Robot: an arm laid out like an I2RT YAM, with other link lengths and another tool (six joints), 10 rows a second.
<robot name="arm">
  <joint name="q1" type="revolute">
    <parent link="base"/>
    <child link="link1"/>
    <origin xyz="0 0 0.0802"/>
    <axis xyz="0 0 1"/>
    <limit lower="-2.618" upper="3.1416"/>
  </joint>
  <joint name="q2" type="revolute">
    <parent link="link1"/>
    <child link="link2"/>
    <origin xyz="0.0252 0.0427 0.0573" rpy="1.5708 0 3.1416"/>
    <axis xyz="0 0 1"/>
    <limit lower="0" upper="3.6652"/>
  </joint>
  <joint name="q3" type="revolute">
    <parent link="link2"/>
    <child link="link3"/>
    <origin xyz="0.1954 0 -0.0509" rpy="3.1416 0 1.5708"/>
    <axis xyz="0 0 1"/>
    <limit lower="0" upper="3.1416"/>
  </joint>
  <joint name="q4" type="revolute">
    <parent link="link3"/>
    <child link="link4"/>
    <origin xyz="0.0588 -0.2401 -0.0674" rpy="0 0 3.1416"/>
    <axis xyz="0 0 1"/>
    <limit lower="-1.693" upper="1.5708"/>
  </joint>
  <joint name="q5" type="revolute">
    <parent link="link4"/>
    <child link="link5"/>
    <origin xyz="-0.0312 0.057 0.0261" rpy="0 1.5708 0"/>
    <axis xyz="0 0 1"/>
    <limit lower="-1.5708" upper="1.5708"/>
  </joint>
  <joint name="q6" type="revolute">
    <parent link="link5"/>
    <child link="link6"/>
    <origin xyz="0 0.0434 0.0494" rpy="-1.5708 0 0"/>
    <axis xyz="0 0 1"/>
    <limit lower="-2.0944" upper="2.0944"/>
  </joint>
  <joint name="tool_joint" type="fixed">
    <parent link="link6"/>
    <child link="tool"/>
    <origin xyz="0.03 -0.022 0.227" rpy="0 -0.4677 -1.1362"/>
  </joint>
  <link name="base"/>
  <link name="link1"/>
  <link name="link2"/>
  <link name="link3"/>
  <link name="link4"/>
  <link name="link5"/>
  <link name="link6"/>
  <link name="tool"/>
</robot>
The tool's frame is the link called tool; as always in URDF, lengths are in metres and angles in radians.
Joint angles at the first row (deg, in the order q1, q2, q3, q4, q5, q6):
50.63, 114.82, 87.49, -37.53, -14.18, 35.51
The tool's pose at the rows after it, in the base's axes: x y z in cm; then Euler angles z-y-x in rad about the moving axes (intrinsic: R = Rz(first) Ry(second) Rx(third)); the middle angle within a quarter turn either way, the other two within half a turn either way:
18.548 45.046 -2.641 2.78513 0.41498 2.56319
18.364 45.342 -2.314 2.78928 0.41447 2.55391
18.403 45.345 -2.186 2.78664 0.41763 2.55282
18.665 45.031 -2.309 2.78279 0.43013 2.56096
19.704 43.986 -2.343 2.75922 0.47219 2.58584
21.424 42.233 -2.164 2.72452 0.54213 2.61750
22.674 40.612 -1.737 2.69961 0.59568 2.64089
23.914 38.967 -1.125 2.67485 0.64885 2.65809
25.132 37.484 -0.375 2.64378 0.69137 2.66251
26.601 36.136 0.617 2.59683 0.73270 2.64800
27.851 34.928 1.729 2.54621 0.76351 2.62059
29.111 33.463 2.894 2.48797 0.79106 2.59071
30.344 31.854 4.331 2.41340 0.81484 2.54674
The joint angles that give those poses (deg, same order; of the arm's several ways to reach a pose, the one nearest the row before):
50.96, 114.59, 87.54, -36.70, -15.14, 35.55
51.24, 114.44, 87.80, -36.69, -15.38, 35.46
51.33, 114.20, 87.81, -36.78, -15.15, 35.59
51.33, 113.96, 87.64, -37.03, -14.24, 35.60
51.33, 112.89, 87.45, -38.29, -10.95, 36.18
51.16, 111.04, 87.03, -40.07, -5.91, 36.73
50.85, 109.07, 86.45, -41.77, -2.19, 36.96
50.41, 106.93, 85.75, -43.29, 1.32, 37.01
49.63, 104.72, 84.89, -44.31, 4.01, 37.00
48.58, 102.35, 83.93, -44.65, 6.47, 37.00
47.37, 99.57, 82.54, -44.59, 8.13, 36.83
45.81, 96.50, 80.97, -44.65, 9.64, 36.65
44.06, 92.73, 79.08, -44.65, 11.02, 36.65

